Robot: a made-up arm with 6 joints. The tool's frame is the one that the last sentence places.
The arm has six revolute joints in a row. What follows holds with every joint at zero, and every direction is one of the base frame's.
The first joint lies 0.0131 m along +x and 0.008 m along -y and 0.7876 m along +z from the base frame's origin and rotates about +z.
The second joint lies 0.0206 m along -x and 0.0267 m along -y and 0.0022 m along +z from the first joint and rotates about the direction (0, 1, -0.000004).
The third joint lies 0.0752 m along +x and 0.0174 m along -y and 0.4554 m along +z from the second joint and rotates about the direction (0, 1, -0.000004).
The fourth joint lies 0.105 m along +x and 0.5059 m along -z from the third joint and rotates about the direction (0, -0.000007, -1).
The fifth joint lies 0.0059 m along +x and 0.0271 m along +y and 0.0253 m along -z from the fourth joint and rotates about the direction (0, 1, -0.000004).
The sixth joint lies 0.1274 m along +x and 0.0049 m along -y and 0.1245 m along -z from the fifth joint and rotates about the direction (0, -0.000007, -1).
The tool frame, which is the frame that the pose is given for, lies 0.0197 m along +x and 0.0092 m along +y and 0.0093 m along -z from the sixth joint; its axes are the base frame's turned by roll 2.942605, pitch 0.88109 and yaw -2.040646 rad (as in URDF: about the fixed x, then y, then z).
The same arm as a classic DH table. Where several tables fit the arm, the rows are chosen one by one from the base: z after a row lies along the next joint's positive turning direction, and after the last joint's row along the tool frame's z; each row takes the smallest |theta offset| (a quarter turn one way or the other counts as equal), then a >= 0, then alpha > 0; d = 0 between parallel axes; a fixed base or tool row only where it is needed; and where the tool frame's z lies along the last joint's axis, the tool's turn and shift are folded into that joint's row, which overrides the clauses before.
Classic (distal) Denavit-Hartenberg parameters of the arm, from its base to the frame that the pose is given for. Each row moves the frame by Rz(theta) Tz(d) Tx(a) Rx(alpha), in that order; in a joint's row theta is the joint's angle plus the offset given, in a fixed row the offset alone. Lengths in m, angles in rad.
base (fixed): a 0.0153, alpha 0, d 0, theta offset -0.5482
joint 1: a -0.0206, alpha -1.5708, d 0.7898, theta offset 0.5482
joint 2: a 0.4616, alpha 0, d 0, theta offset -1.4071
joint 3: a 0.105, alpha -1.5708, d -0.0441, theta offset 1.4071
joint 4: a 0.0059, alpha 1.5708, d 0.5312, theta offset 0
joint 5: a 0.1274, alpha -1.5708, d 0.0222, theta offset 0
joint 6: a 0.0173, alpha 0.8973, d 0.1233, theta offset 0.2142
tool (fixed): a 0, alpha 0, d 0.0169, theta offset 1.7324

